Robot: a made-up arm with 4 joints.
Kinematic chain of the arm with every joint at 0, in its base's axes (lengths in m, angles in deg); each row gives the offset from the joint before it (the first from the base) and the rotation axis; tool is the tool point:
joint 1: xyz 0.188 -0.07 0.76 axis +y
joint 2: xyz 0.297 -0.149 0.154 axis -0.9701 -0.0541 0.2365
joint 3: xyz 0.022 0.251 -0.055 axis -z
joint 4: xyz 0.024 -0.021 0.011 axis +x
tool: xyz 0.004 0 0.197
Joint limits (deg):
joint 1: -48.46..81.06
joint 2: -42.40..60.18
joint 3: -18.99..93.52
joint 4: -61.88..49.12
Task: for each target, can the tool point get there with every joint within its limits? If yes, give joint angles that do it. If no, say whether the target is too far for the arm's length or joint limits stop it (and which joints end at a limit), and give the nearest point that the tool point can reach.
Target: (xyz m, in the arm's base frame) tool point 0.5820 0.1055 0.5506
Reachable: yes | joints 67.99 -0.69 -4.80 -28.53
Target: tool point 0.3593 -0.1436 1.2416
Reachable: yes | joints -23.70 -31.75 16.82 12.44
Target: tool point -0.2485 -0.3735 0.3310
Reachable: no: joint limits stop it (at a limit: joint 1, joint 2, joint 4) | nearest point 0.0659 0.0352 0.4688 | short by 0.534 m
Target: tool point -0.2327 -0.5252 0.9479
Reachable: no: joint limits stop it (at a limit: joint 1, joint 2) | nearest point 0.0889 -0.1558 1.1308 | short by 0.523 m
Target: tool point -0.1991 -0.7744 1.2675
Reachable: no: too far | nearest point 0.1232 -0.1942 1.2171 | short by 0.666 m
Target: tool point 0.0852 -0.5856 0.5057
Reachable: no: joint limits stop it (at a limit: joint 1, joint 2, joint 4) | nearest point 0.3171 -0.1091 0.6032 | short by 0.539 m
